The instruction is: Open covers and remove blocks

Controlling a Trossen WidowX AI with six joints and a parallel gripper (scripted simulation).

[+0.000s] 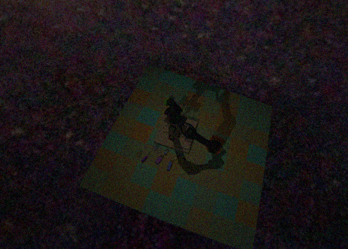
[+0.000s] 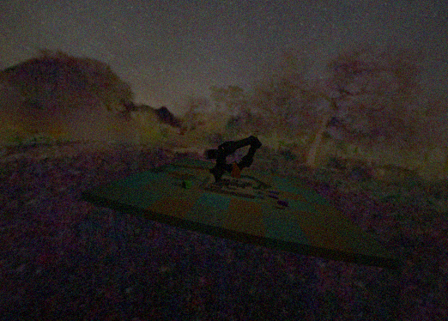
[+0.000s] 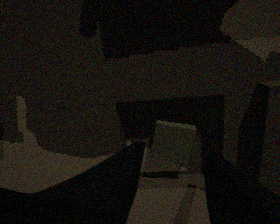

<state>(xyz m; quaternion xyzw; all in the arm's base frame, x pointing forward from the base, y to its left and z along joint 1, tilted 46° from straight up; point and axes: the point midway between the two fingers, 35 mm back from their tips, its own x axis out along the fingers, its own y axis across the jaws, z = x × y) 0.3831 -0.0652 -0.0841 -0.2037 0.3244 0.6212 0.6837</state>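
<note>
Right now my gripper tip is 17 cm to the left of the cyan block, 5 cm short of it and 2 cm above it. From my gripper tip the other things lie so: green block: 16 cm to the right, 13 cm ahead, 1 cm below.
</note>
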